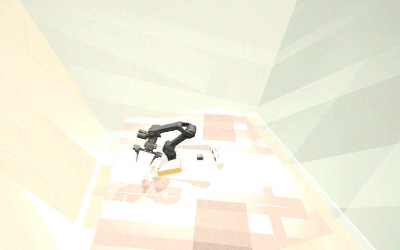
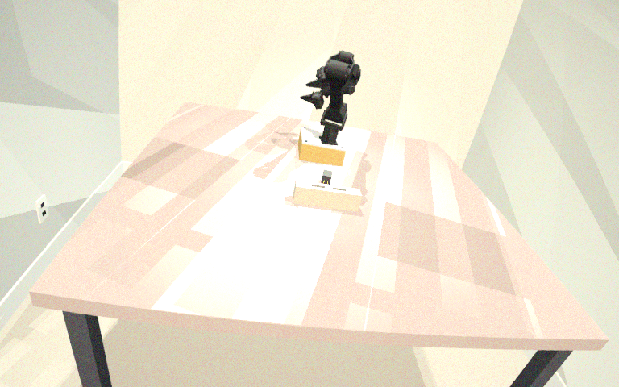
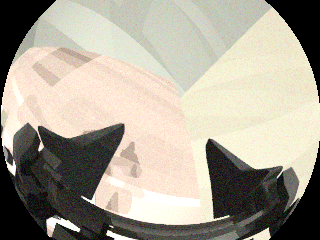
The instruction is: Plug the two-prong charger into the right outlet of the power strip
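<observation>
Now: the two-prong charger 42 cm ahead of my gripper tip, 4 cm to the left of it and 19 cm below it.
</observation>
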